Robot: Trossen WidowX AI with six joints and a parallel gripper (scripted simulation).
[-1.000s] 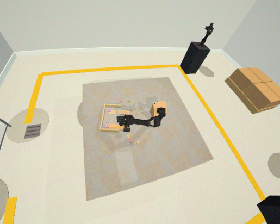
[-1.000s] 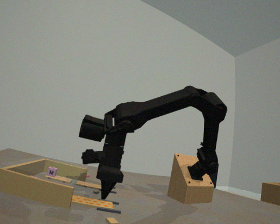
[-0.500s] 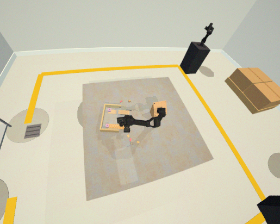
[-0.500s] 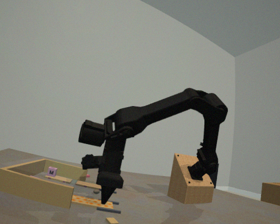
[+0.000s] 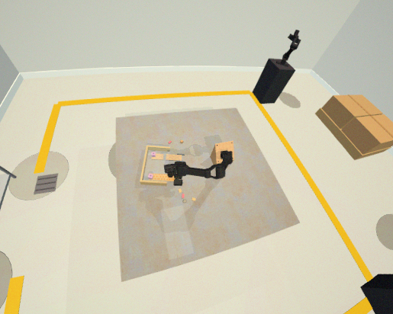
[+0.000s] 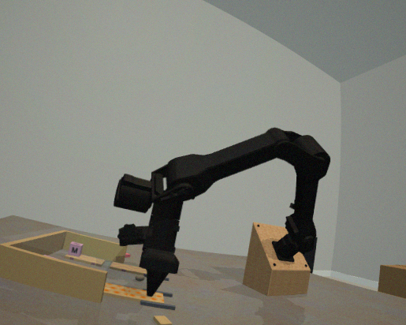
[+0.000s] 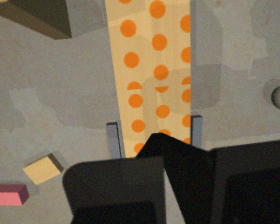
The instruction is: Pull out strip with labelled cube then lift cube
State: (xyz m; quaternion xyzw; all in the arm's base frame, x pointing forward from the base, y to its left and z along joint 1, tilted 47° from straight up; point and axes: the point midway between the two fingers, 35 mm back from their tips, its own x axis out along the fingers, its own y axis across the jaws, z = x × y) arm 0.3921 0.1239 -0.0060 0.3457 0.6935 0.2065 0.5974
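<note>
The orange dotted strip is 9 cm ahead of my gripper tip and 2 cm to the right of it.
</note>
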